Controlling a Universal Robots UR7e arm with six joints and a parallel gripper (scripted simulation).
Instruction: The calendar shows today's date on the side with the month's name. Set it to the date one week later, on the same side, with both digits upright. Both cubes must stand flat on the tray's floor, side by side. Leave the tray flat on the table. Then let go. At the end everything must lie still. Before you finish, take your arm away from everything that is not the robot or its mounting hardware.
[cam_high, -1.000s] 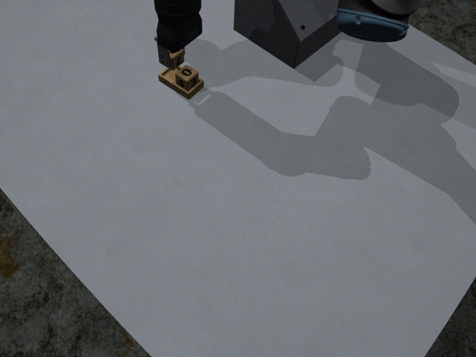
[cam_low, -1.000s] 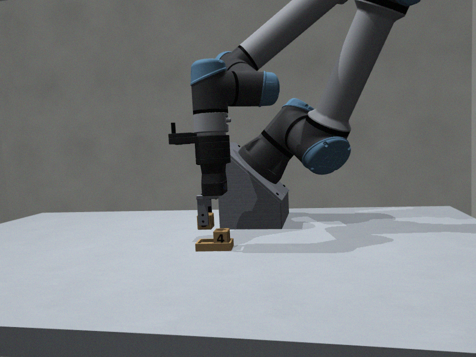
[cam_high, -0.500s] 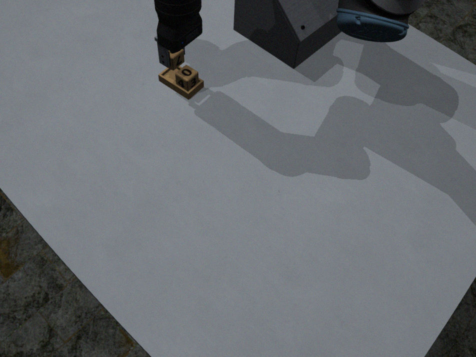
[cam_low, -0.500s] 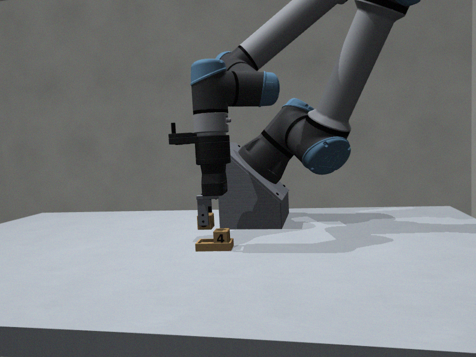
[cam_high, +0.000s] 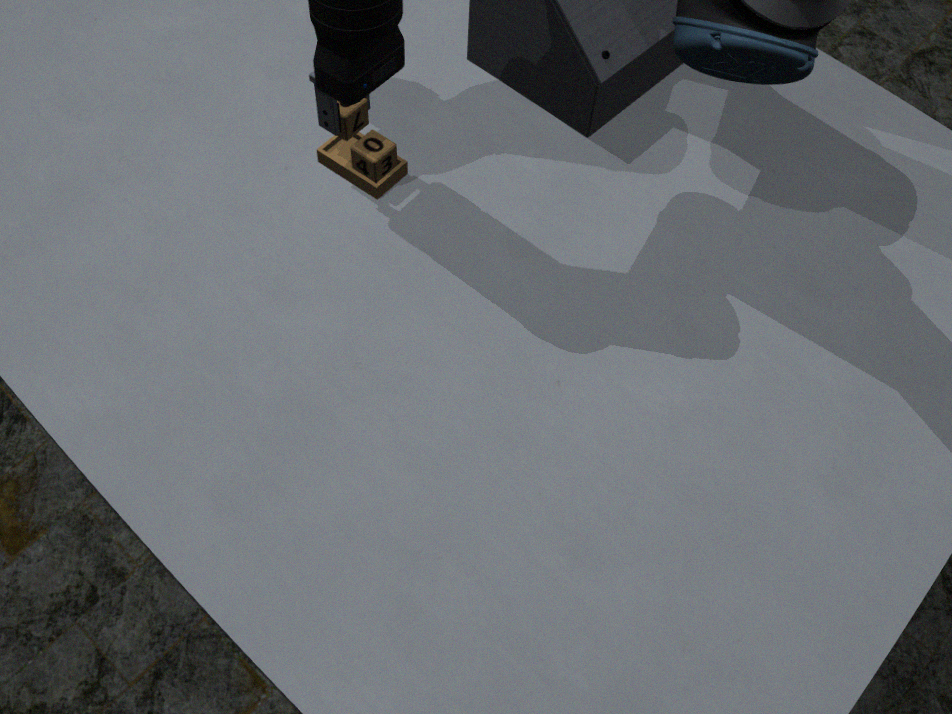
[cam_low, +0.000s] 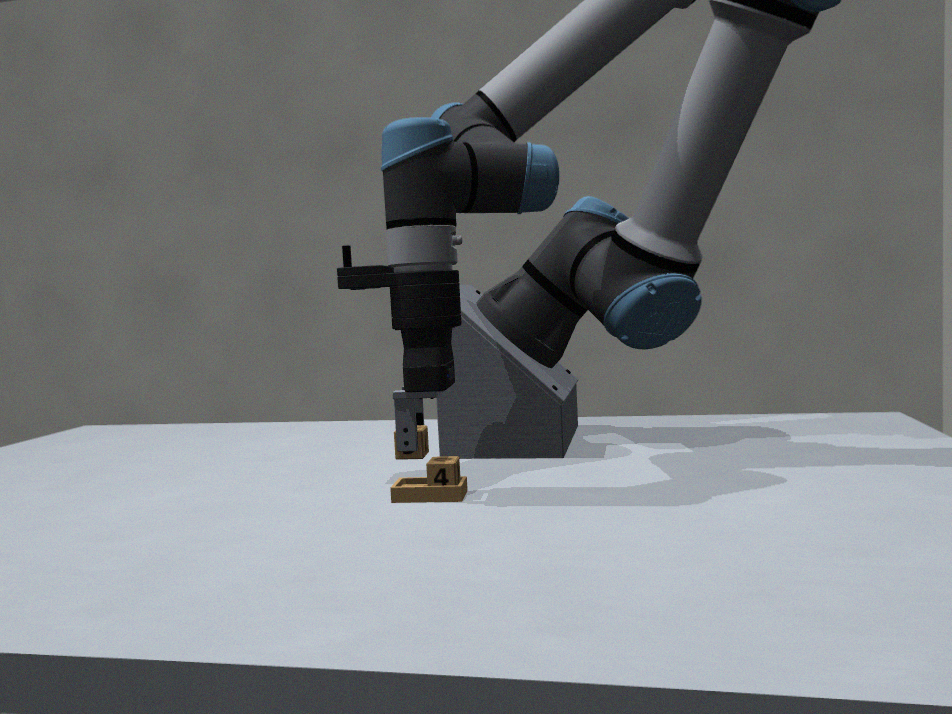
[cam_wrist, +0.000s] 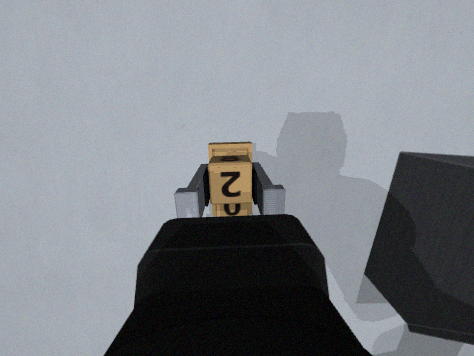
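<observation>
Right now the wooden tray is 60 mm below my hand and 20 mm to the left of it.
</observation>
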